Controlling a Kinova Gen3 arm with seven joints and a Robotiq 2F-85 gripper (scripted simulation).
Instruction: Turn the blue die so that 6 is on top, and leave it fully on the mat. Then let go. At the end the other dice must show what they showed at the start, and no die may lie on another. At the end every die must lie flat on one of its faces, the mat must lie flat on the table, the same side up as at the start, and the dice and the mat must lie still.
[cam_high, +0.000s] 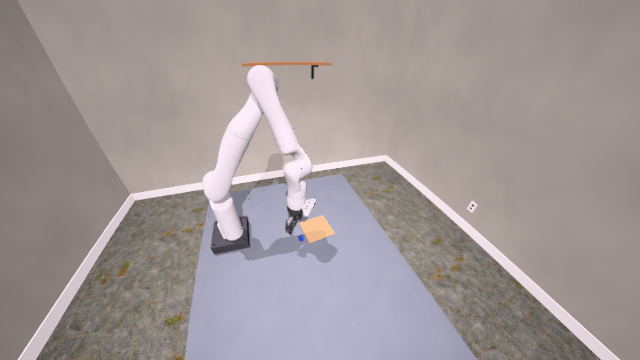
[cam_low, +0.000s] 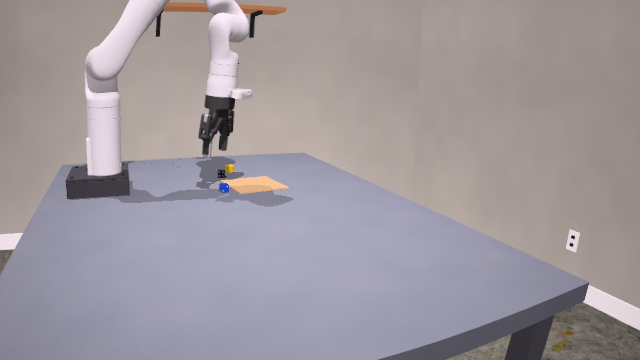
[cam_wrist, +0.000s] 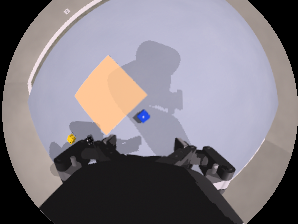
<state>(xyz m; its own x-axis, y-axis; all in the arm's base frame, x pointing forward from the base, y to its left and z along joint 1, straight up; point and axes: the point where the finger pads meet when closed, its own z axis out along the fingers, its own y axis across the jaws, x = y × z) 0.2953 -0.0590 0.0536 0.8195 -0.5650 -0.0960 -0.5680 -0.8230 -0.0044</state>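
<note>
My gripper is now 20 mm short of the blue die, 10 mm to the left of it and 90 mm above it. Round my hand: black die 40 mm ahead, 160 mm to the left, 90 mm below; mat 110 mm ahead, 50 mm to the left, 100 mm below; yellow die 80 mm ahead, 220 mm to the left, 90 mm below.
</note>
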